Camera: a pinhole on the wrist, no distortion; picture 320 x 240 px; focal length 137.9 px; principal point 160.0 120.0 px. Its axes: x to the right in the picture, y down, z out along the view. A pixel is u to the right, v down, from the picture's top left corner.
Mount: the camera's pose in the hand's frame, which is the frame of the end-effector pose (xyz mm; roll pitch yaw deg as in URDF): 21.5 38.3 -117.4 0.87 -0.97 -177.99
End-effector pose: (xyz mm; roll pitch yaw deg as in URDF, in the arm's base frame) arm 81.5 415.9 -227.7 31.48 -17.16 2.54
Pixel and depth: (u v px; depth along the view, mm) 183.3 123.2 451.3
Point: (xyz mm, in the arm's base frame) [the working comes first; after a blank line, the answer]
In the camera's frame: 76.3 10.5 451.3

-46.0 262.6 47.7
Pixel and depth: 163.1 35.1 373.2
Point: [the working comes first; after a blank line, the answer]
In the camera's frame: 8.4 -229.8 373.2

-17.9 513.0 117.7
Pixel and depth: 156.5 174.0 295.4
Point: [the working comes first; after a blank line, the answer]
In the camera's frame: -7.5 115.7 295.4

90.6 260.7 -106.3
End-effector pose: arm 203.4 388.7 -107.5 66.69 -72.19 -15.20
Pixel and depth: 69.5 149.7 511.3
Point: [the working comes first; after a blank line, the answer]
In the camera's frame: -335.6 110.1 511.3

115.2 20.5 276.5
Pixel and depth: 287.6 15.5 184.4
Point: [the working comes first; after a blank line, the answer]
In the camera's frame: 170.6 -139.7 184.4

-11.5 454.3 -193.9
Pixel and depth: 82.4 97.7 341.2
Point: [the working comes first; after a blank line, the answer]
In the camera's frame: -192.0 -55.2 341.2

56.6 262.9 155.3
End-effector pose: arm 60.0 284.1 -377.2 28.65 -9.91 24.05
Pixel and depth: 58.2 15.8 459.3
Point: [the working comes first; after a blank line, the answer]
In the camera's frame: -339.1 -347.1 459.3

223.8 572.0 160.9
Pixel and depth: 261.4 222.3 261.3
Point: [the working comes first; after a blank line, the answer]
In the camera's frame: 192.1 193.8 261.3

-6.3 23.9 -349.6
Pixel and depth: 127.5 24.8 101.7
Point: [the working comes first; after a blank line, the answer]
In the camera's frame: -24.0 -70.2 101.7

51.1 395.8 -332.0
